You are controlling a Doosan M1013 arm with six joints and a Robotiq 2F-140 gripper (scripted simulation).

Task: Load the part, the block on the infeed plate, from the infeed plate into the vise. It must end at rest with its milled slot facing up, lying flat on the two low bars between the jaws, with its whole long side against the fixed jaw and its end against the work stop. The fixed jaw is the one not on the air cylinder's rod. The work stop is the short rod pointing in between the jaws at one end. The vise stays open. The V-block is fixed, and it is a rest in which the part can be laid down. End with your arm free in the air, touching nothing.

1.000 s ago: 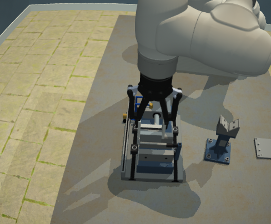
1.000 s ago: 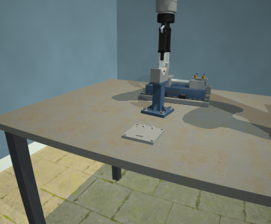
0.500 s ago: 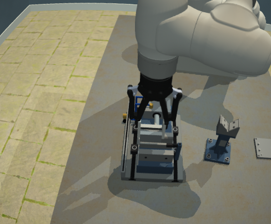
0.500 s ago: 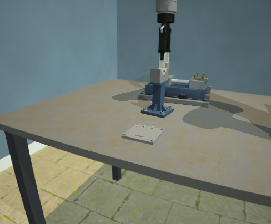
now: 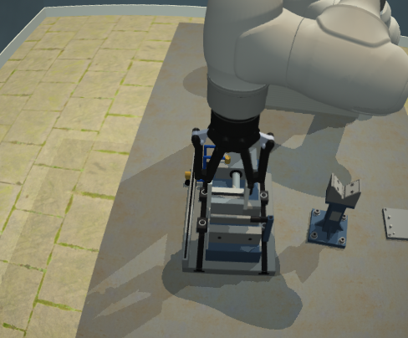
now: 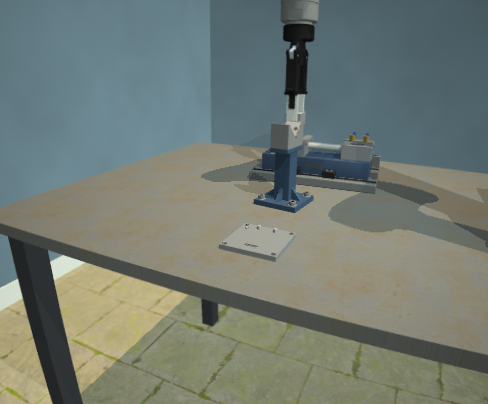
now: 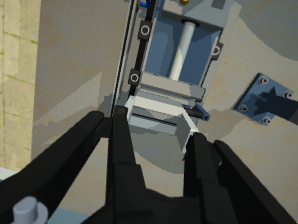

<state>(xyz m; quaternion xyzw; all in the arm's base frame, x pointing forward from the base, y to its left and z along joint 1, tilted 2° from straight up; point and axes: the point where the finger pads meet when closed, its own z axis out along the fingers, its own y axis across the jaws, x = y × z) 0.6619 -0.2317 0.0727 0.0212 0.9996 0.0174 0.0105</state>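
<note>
Now: the fixed jaw 30 mm ahead of my hand, 20 mm to the left of it and 90 mm below it. The rest, counted from my hand: part (20 mm below); then work stop (70 mm to the left, 70 mm below); then moving jaw (30 mm behind, 20 mm to the left, 90 mm below).
</note>
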